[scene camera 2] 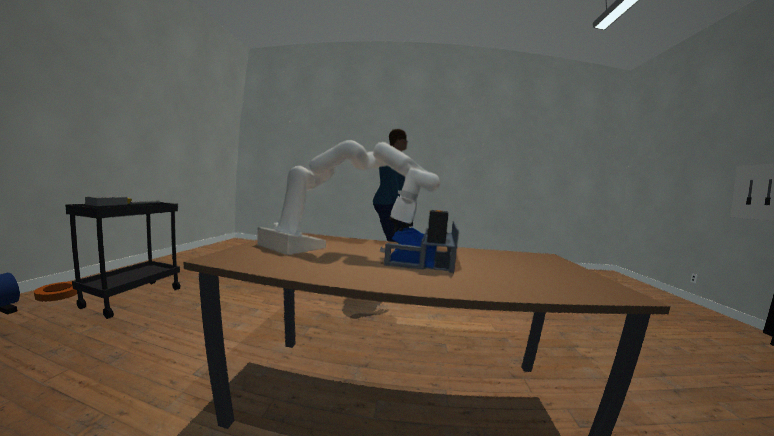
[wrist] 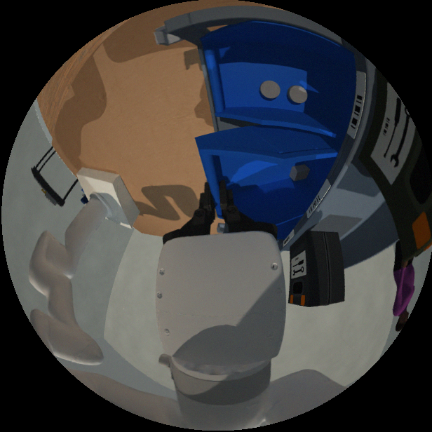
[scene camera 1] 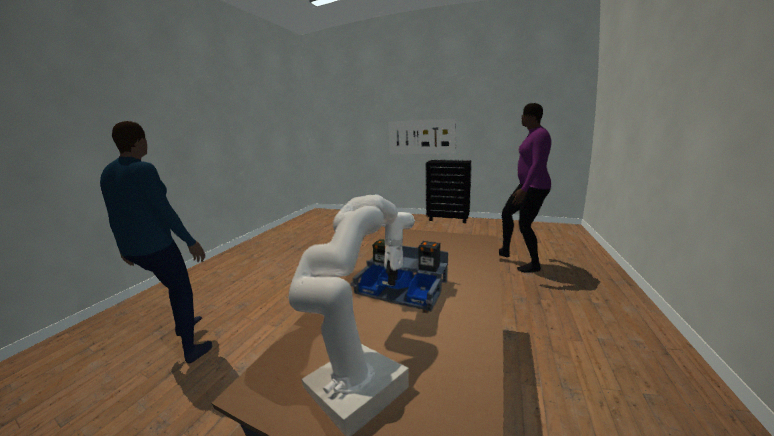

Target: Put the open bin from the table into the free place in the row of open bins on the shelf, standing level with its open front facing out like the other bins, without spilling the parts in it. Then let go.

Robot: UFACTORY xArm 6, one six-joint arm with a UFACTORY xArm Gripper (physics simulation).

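Places are measured from the arm's base along level axes (x ahead, y left, z up), in metres.
Pixels of known places: gripper, fingertip midpoint: (scene camera 2: 396, 235) (scene camera 1: 392, 284); arm's base, origin of the base link: (scene camera 2: 288, 233) (scene camera 1: 353, 378).
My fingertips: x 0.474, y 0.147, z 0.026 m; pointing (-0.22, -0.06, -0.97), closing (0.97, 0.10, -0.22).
Note:
Ahead of a thing's pixels: the offset from my fingertips to its top centre. "pt": to the spot under its first point. Level surfaces: height alone.
The open blue bin {pt dx +0.029, dy -0.029, dz +0.026 m} (scene camera 1: 401, 277) (scene camera 2: 410, 236) (wrist: 260, 170) is in the gripper's grasp at its front wall. A grey part (wrist: 299, 172) lies in it. My gripper (scene camera 1: 391, 281) (scene camera 2: 400, 224) (wrist: 216, 189) is shut on that wall. The bin is between the left blue bin {pt dx +0.092, dy +0.186, dz -0.073 m} (scene camera 1: 370, 279) and the right blue bin {pt dx +0.130, dy -0.083, dz -0.071 m} (scene camera 1: 422, 288) of the shelf (scene camera 1: 445, 273) (scene camera 2: 403, 265) (wrist: 200, 21). In scene camera 2 it shows higher than the near bin {pt dx +0.087, dy -0.153, dz -0.046 m} (scene camera 2: 406, 255); its exact tilt and whether its base touches the shelf are hidden. A neighbouring bin in the wrist view holds two round grey parts (wrist: 270, 90) (wrist: 298, 94).
Dark toolboxes {dx +0.189, dy -0.090, dz +0.134 m} (scene camera 1: 428, 256) (scene camera 2: 437, 226) (wrist: 317, 270) stand on the upper level behind the bins, one on either side of the gripper in scene camera 1. The shelf stands on the brown table {dz -0.090 m} (scene camera 1: 471, 335) (scene camera 2: 514, 276). Two people (scene camera 1: 135, 205) (scene camera 1: 534, 162) stand beside the table.

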